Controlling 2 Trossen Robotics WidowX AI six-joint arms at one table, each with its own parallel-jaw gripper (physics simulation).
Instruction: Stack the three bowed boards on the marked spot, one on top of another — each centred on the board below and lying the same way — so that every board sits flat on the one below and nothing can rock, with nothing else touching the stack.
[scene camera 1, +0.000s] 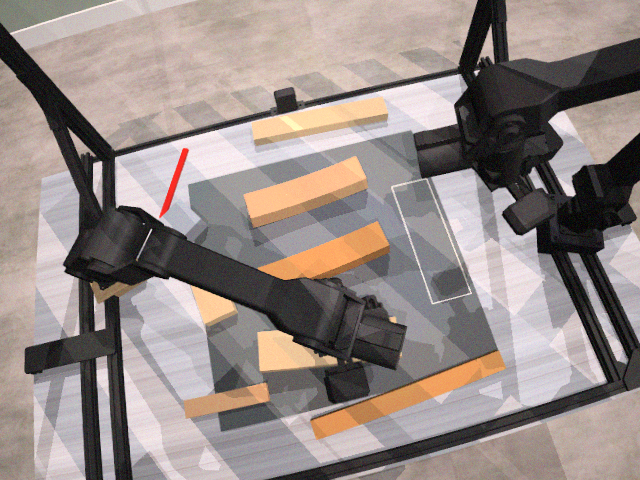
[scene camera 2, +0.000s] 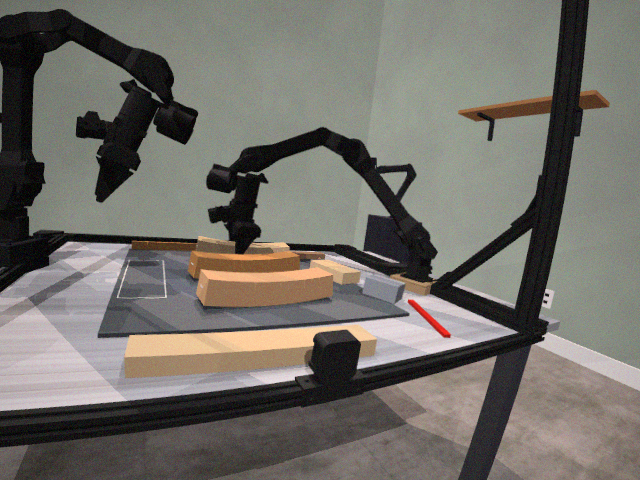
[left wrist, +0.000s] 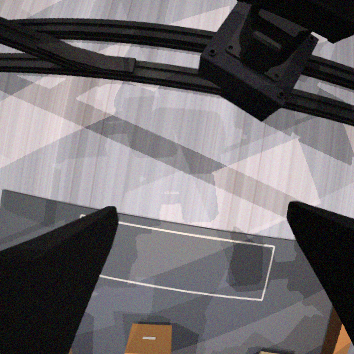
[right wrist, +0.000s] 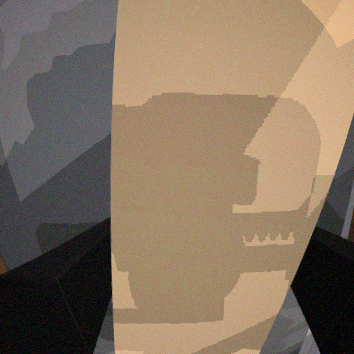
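A peach bowed board and an orange bowed board lie side by side on the dark mat. A pale board lies beyond them in scene camera 2. My right gripper is shut on this pale board, one finger against each long side; its fingertips are hidden in scene camera 1. The marked spot, a white outline, holds no board. My left gripper is open and empty, high above the table.
A long pale board and a long orange board lie at opposite table sides. A small peach block, a pale block, a grey block and a red stick lie around.
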